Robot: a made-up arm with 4 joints.
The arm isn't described. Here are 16 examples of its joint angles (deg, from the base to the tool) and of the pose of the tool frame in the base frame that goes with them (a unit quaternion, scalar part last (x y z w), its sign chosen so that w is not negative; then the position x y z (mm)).
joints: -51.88 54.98 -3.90 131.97
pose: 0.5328 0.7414 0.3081 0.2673 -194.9 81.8 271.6
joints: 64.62 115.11 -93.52 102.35
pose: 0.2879 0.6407 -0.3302 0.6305 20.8 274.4 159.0
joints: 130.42 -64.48 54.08 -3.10
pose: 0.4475 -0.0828 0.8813 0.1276 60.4 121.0 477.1
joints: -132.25 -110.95 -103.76 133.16
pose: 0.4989 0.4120 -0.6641 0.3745 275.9 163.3 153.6
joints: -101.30 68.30 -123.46 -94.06
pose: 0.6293 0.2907 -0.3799 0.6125 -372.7 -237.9 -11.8
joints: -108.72 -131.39 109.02 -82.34
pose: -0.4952 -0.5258 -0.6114 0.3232 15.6 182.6 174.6
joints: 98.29 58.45 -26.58 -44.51
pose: -0.2740 0.3256 -0.2250 0.8765 325.5 -77.4 543.0
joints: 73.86 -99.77 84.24 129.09
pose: -0.2506 -0.6847 -0.2847 0.6224 -226.4 -46.7 299.4
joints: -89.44 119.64 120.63 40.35
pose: -0.7465 -0.3701 -0.3747 0.4067 74.9 -38.2 176.0
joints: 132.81 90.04 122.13 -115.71
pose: 0.5512 0.2842 0.7839 0.0305 131.4 384.1 133.3
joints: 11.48 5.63 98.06 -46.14
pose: -0.2920 -0.6807 -0.3263 0.5873 -310.5 74.7 240.4
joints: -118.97 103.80 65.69 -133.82
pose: 0.4799 -0.6421 0.4887 0.3444 305.5 -260.9 385.3
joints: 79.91 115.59 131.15 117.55
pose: -0.4812 0.3410 -0.8068 0.0345 -50.8 210.4 245.0
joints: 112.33 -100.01 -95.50 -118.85
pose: 0.5228 0.4511 -0.5060 0.5168 -553.6 134.4 136.8
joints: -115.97 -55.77 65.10 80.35
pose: 0.6766 -0.0829 0.6233 0.3831 178.5 29.6 334.0
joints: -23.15 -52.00 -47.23 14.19
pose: 0.2086 0.3568 -0.2744 0.8683 301.0 -351.5 377.5
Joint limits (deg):
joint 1: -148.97..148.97
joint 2: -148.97..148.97
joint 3: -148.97..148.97
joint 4: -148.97..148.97
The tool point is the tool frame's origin. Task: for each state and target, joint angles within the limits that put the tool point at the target. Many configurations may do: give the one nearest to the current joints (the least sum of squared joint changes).
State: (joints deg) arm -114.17 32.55 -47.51 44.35
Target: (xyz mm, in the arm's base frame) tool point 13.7 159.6 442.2
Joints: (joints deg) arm -96.56 20.61 -2.17 40.25
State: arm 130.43 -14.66 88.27 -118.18
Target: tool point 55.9 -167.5 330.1
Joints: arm 145.56 -40.12 81.22 -133.34
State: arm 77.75 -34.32 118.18 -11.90
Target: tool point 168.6 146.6 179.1
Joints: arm 106.70 -46.95 107.36 -33.71
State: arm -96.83 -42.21 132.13 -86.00
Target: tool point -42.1 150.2 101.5
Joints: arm -81.30 -77.62 128.96 -115.92
